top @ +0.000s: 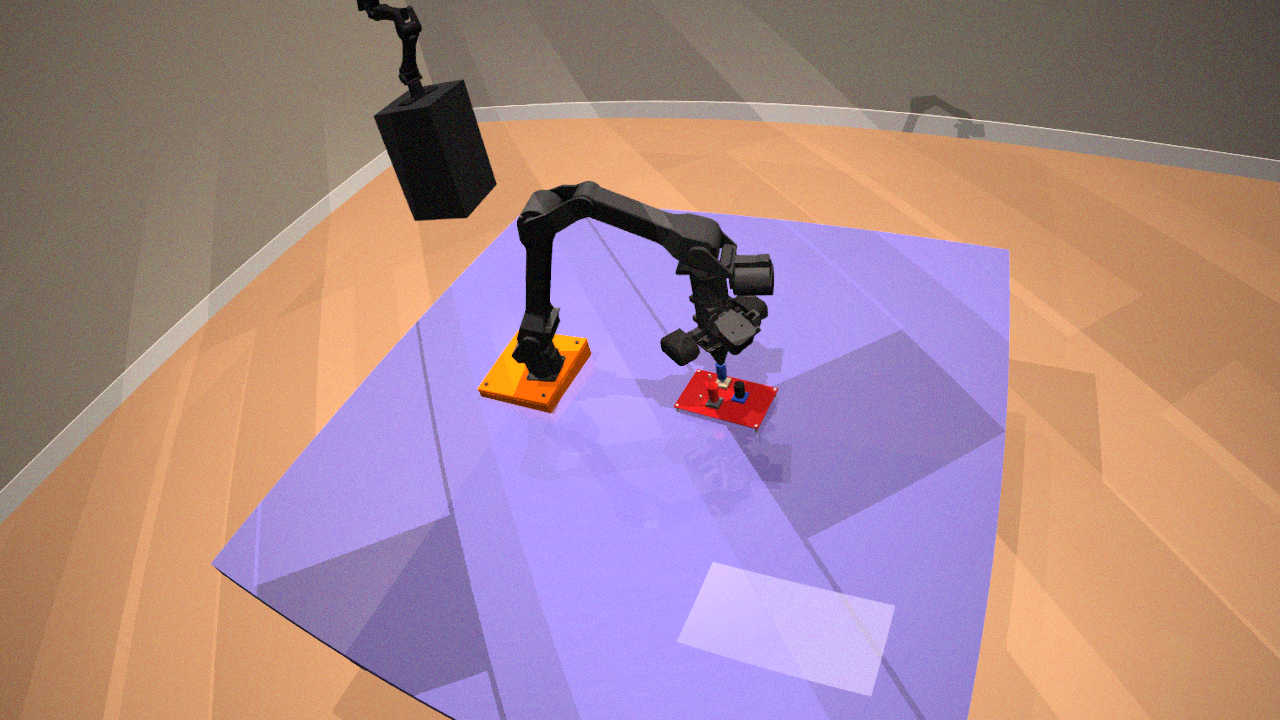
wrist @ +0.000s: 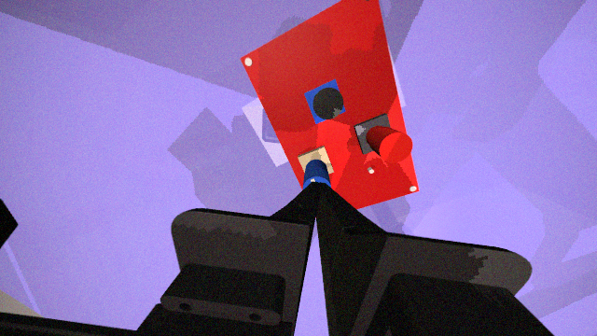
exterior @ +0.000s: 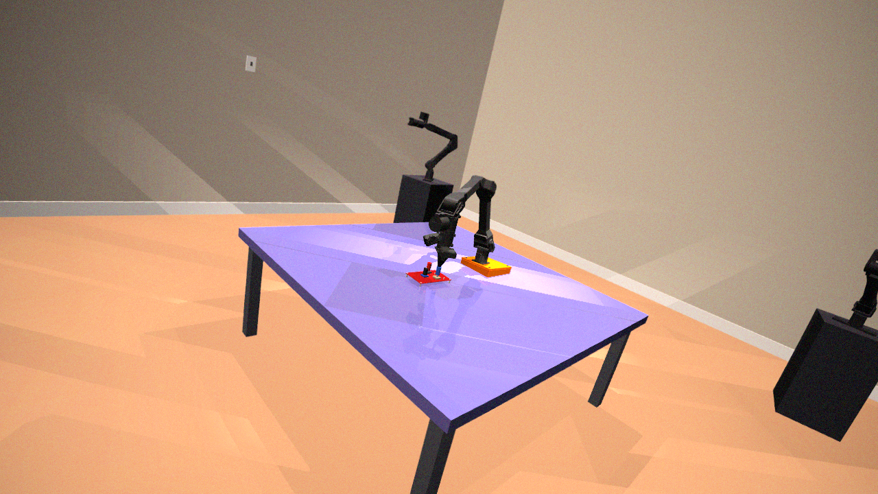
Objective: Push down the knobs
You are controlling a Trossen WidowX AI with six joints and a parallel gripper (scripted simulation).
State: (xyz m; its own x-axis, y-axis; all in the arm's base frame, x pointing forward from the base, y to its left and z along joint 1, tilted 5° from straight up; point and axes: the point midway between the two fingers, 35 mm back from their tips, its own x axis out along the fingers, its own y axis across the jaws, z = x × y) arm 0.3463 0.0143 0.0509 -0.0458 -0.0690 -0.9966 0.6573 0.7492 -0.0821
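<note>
The potentiometer with blue knob lies 20 mm below my gripper tip. From my gripper tip the other things lie so: grey potentiometer: 50 mm to the right, 30 mm below.
</note>
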